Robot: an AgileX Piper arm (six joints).
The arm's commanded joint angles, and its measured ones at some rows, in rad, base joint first. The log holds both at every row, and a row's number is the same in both.
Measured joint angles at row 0: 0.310 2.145 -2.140 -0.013 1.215 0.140
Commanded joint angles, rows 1 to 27: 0.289 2.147 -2.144 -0.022 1.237 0.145; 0.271 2.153 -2.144 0.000 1.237 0.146; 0.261 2.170 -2.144 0.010 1.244 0.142; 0.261 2.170 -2.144 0.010 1.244 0.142; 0.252 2.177 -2.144 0.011 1.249 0.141; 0.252 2.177 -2.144 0.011 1.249 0.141; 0.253 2.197 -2.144 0.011 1.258 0.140; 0.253 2.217 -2.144 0.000 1.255 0.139; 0.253 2.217 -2.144 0.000 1.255 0.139; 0.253 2.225 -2.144 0.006 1.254 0.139; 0.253 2.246 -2.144 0.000 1.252 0.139; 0.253 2.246 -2.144 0.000 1.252 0.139; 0.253 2.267 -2.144 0.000 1.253 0.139; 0.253 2.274 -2.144 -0.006 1.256 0.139; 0.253 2.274 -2.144 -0.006 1.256 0.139; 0.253 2.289 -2.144 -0.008 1.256 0.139; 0.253 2.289 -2.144 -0.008 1.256 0.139; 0.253 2.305 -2.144 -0.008 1.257 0.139; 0.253 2.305 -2.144 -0.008 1.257 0.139; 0.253 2.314 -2.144 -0.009 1.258 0.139; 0.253 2.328 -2.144 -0.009 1.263 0.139; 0.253 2.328 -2.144 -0.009 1.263 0.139; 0.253 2.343 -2.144 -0.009 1.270 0.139; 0.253 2.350 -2.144 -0.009 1.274 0.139; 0.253 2.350 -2.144 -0.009 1.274 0.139; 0.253 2.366 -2.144 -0.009 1.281 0.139; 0.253 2.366 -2.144 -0.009 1.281 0.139
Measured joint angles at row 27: 0.254 2.344 -2.140 0.000 1.214 0.140
